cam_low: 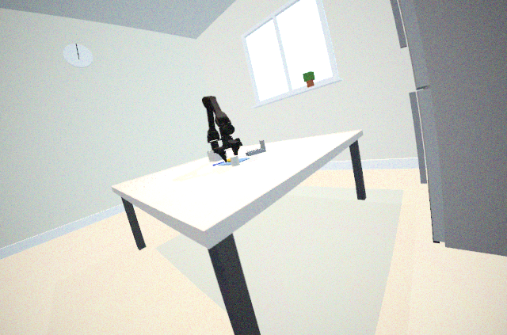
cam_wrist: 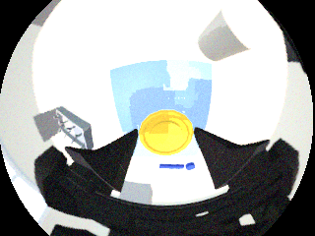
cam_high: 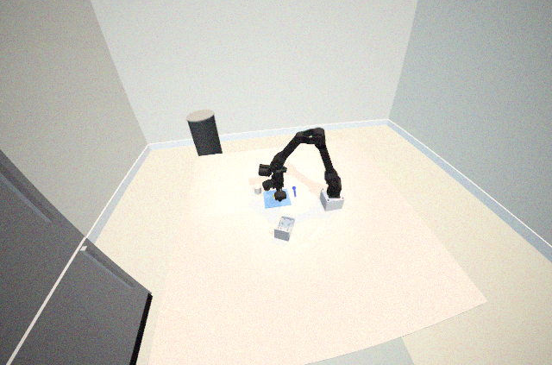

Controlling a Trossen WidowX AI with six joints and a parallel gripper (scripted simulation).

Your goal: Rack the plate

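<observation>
Now: the yellow plate 1 cm above my gripper tip. Round my gripper tip: blue utensil (10 cm behind, 5 cm to the right, 1 cm below); then light blue mat (1 cm ahead, 1 cm to the left, 1 cm below); then grey dish rack (4 cm behind, 22 cm to the left, 1 cm above).
</observation>
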